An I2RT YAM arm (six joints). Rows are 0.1 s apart.
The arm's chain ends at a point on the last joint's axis. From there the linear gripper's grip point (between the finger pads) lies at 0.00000 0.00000 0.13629 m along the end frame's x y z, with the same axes.
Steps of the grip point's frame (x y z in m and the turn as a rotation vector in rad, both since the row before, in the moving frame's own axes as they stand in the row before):
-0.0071, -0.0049, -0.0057, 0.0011, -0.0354, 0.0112
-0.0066, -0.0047, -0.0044, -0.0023, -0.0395, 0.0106
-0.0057, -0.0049, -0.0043, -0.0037, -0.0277, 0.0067
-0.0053, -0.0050, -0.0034, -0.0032, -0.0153, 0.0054
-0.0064, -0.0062, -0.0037, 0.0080, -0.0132, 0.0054
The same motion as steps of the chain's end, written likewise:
-0.0023, -0.0047, -0.0056, 0.0011, -0.0354, 0.0112
-0.0012, -0.0050, -0.0043, -0.0023, -0.0395, 0.0106
-0.0019, -0.0054, -0.0042, -0.0037, -0.0277, 0.0067
-0.0032, -0.0054, -0.0034, -0.0032, -0.0153, 0.0054
-0.0046, -0.0051, -0.0037, 0.0080, -0.0132, 0.0054

